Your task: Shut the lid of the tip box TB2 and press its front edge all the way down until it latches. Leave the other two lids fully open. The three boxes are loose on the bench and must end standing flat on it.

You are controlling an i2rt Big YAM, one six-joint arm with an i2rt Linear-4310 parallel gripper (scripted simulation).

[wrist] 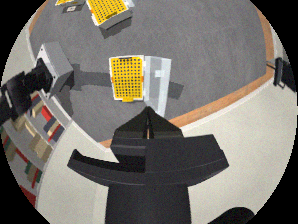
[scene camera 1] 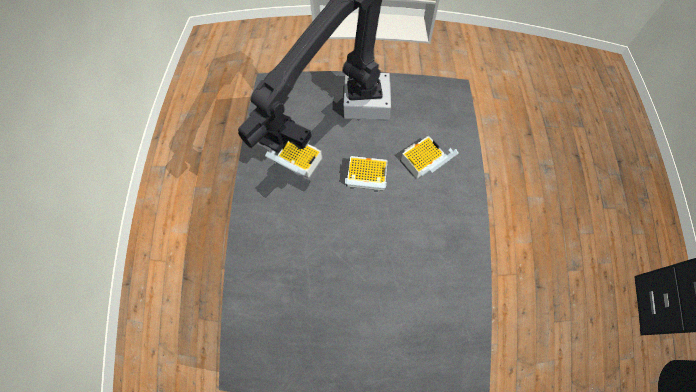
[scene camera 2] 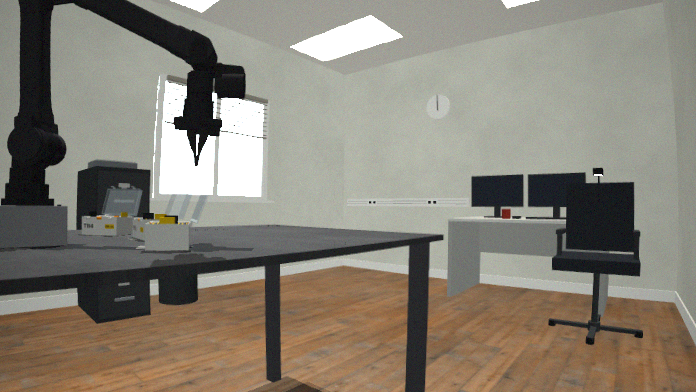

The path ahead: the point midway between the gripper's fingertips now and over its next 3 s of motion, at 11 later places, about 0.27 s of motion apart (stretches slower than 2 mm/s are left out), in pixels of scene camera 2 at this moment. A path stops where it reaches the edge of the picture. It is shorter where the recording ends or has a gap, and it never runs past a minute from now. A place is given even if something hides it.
My gripper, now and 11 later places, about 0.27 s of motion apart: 196, 166; 214, 167; 224, 168; 226, 169; 226, 173; 225, 179; 224, 185; 225, 189; 224, 193; 221, 194; 216, 193; 212, 193
